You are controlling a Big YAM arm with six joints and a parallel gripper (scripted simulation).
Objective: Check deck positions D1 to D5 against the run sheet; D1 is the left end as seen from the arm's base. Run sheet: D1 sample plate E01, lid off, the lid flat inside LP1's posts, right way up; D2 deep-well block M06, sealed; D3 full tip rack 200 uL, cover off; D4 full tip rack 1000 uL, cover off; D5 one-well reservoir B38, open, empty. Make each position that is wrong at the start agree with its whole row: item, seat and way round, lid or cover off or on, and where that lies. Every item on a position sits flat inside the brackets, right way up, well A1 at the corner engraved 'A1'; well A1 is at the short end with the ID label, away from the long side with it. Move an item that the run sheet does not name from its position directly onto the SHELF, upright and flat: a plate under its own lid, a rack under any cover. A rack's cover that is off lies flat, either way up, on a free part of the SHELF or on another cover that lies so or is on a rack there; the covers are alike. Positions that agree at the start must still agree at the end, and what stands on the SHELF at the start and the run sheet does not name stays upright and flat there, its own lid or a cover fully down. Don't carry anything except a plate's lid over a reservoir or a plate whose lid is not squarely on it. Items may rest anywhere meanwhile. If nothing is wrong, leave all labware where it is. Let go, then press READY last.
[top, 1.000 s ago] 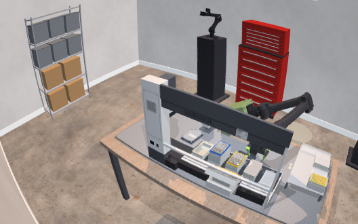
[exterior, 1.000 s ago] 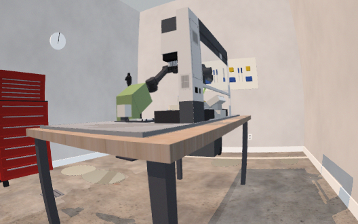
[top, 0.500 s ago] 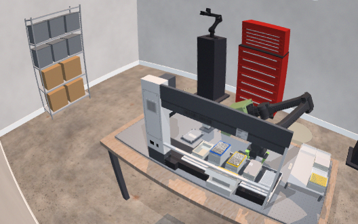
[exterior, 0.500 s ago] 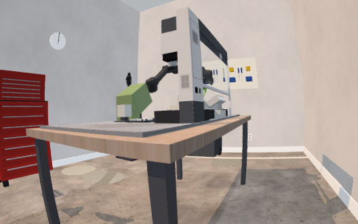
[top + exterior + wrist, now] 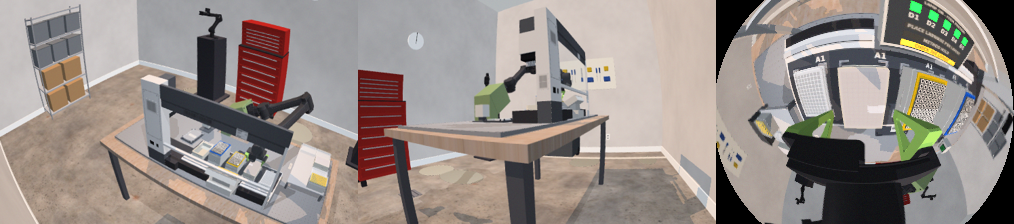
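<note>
Now: hand 60 mm above the deep-well block. From my hand the other things lie so: sample plate 120 mm to the left, 80 mm below, 10 mm behind; yellow-framed tip rack 120 mm to the right, 40 mm below, 30 mm ahead; blue-framed tip rack 240 mm to the right, 40 mm ahead, 20 mm below.
</note>
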